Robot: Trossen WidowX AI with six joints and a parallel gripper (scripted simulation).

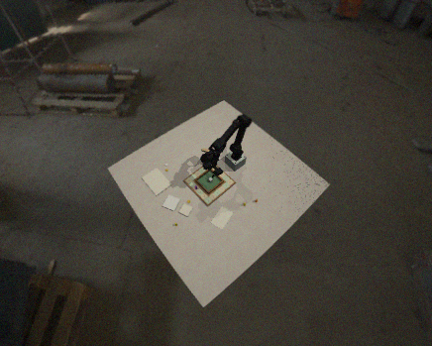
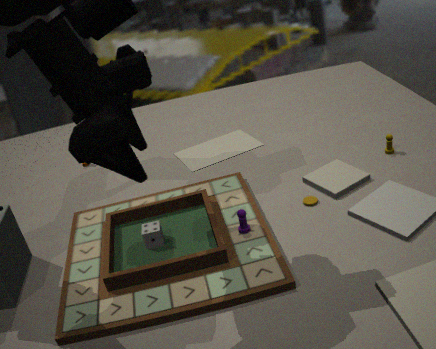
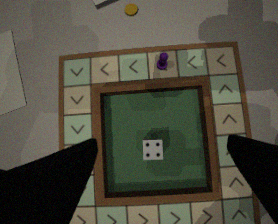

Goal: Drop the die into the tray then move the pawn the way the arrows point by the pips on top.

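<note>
Now: gripper tip 11 cm short of the purple pawn, 11 cm above it and 2 cm to the left of it. From my gripper tip the other things lie so: die: 11 cm below, 2 cm behind; dice tray: 13 cm below, 1 cm behind; white card: 28 cm to the left, 13 cm below, 12 cm ahead.
</note>
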